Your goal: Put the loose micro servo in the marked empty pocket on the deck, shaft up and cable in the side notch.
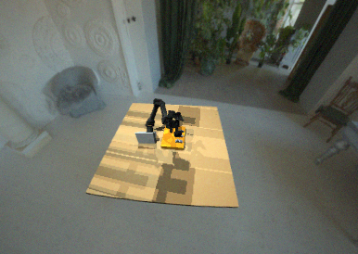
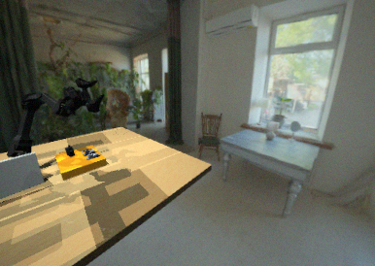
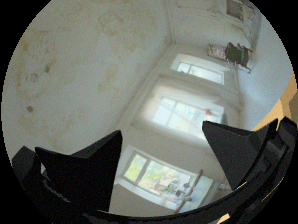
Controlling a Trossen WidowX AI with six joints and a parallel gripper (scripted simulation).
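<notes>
My gripper tip is 48 cm above the orange deck, 27 cm to the right of it and 16 cm past it.
</notes>
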